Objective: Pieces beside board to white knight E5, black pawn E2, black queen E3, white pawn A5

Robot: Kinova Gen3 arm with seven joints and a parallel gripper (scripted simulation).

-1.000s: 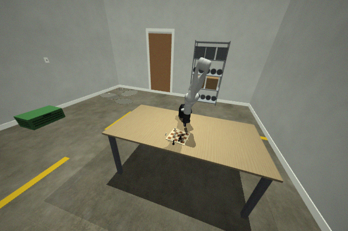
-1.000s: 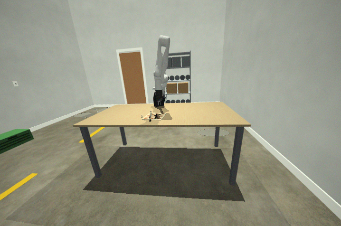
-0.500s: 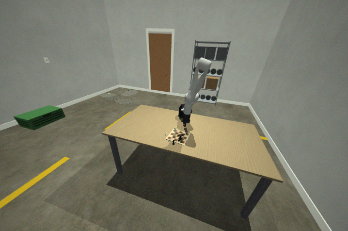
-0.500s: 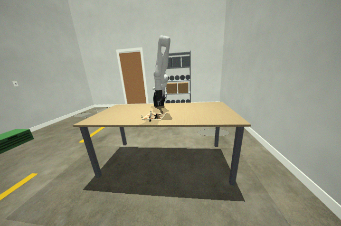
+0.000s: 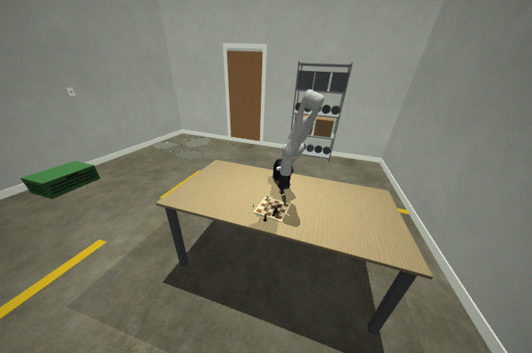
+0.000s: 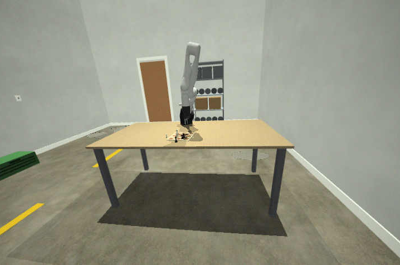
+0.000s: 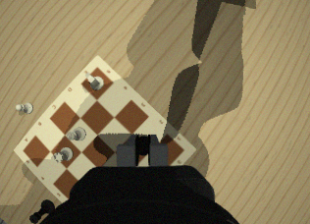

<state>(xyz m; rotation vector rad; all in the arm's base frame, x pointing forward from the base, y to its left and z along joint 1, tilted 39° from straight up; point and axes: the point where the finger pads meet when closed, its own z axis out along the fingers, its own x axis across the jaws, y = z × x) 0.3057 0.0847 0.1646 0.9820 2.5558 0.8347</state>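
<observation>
Now: hand 70 mm short of the chessboard, 20 mm to the left of it and 120 mm above it. Also, from my hand: black pawn: 10 mm below; black queen: 210 mm ahead, 10 mm to the left, 100 mm below; white pawn: 140 mm ahead, 150 mm to the right, 110 mm below.
</observation>
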